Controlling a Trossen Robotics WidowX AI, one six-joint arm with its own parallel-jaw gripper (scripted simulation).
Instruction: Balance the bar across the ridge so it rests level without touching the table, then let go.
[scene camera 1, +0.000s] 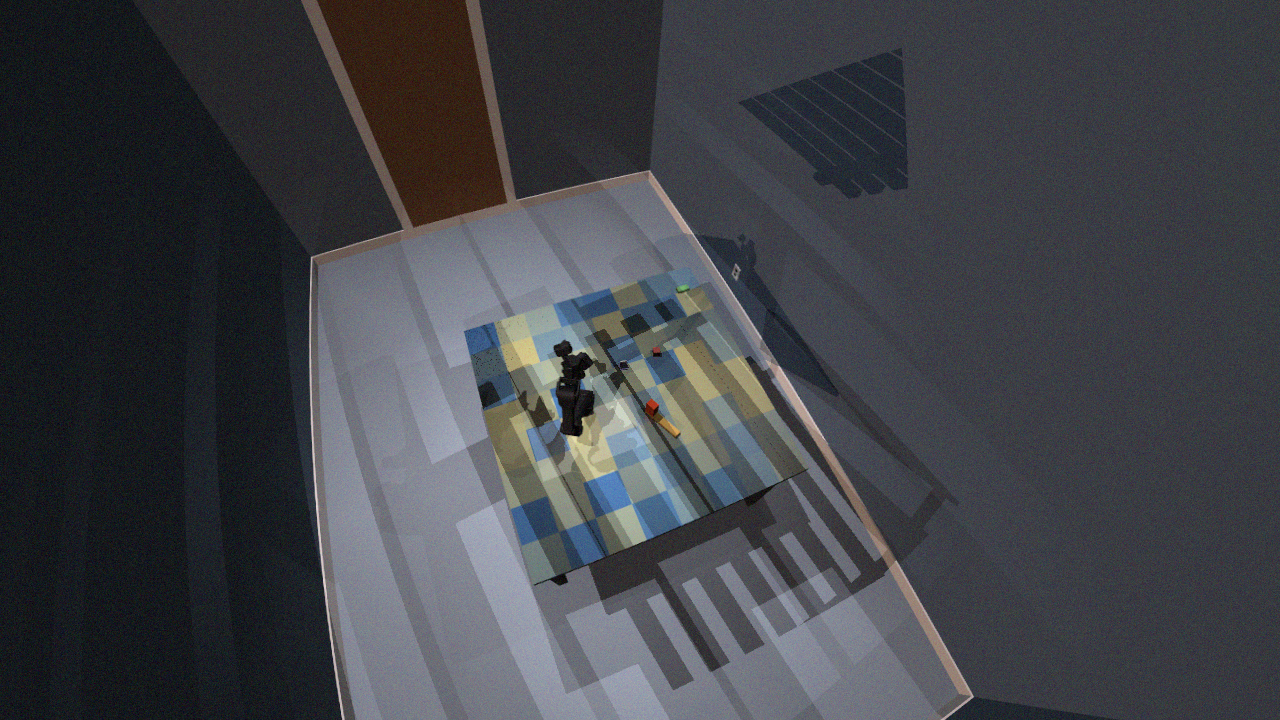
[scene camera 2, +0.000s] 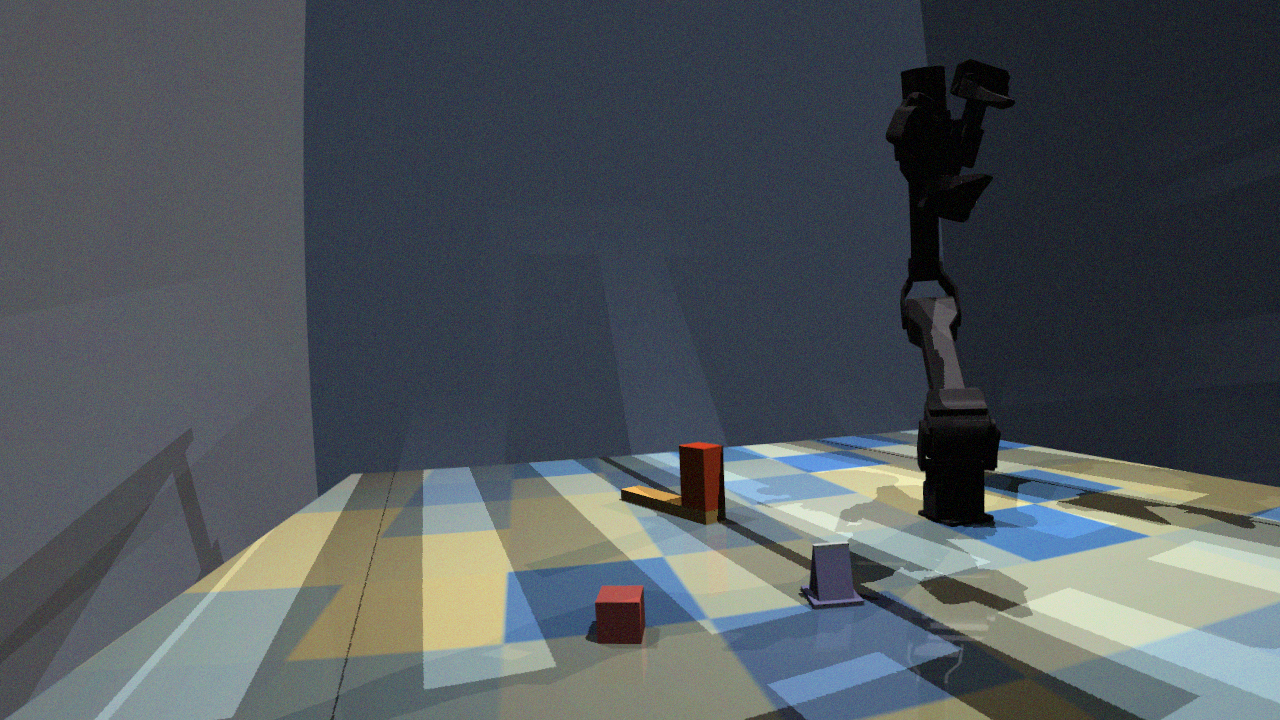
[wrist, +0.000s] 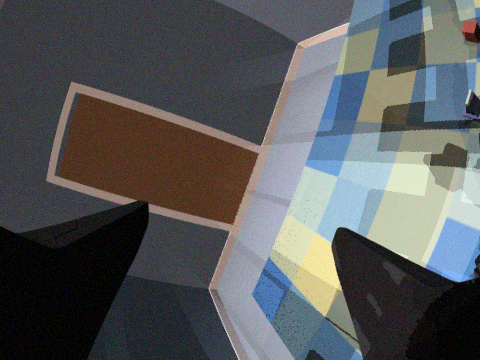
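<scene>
Open and holding nothing, my gripper is visible to me, in the wrist view too. There is a tan bar that I can see, and a small red cube as well.
</scene>
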